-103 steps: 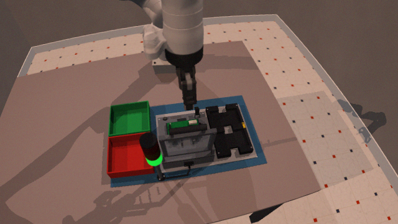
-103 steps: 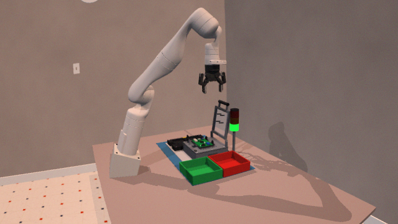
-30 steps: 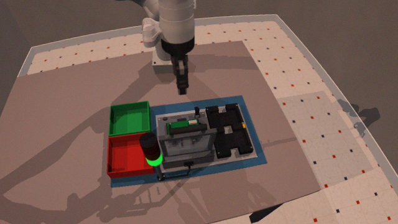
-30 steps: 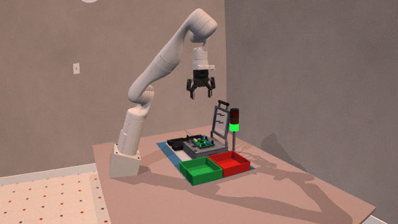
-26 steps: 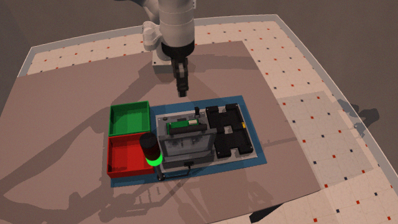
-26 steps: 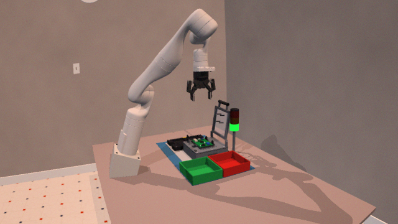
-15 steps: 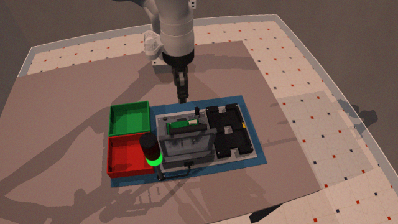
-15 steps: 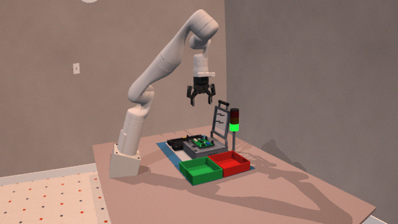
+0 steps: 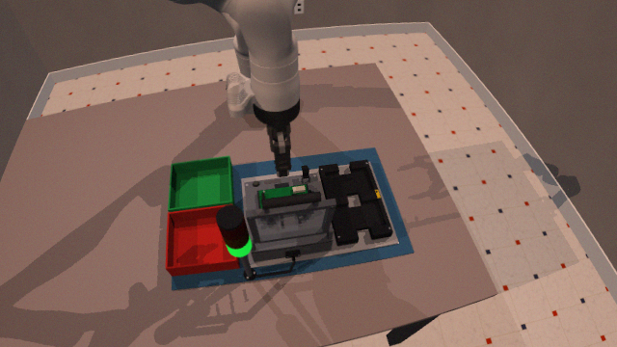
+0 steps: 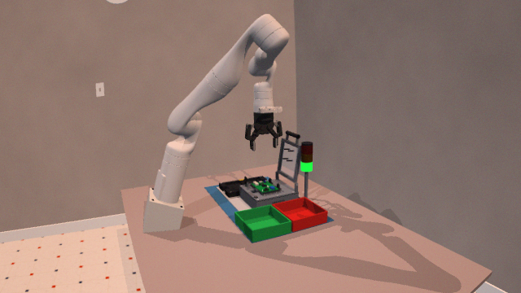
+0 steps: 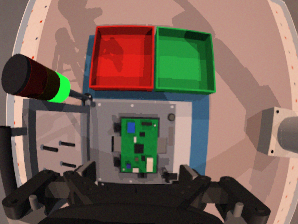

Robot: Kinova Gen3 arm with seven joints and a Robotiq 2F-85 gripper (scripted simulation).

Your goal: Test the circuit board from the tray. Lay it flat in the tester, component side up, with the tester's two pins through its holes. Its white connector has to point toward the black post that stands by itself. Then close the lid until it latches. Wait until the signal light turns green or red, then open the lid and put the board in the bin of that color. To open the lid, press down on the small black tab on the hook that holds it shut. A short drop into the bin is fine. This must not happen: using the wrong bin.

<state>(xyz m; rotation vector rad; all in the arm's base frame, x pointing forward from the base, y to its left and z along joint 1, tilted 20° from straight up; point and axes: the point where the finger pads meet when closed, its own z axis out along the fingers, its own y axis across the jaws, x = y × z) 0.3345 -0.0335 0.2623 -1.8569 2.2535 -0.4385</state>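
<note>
The green circuit board lies 160 mm below my hand. Round my hand: green bin (220 mm below, 170 mm to the right, 140 mm behind); red bin (220 mm below, 200 mm to the right); tester lid (110 mm ahead, 50 mm below, 20 mm to the right).
</note>
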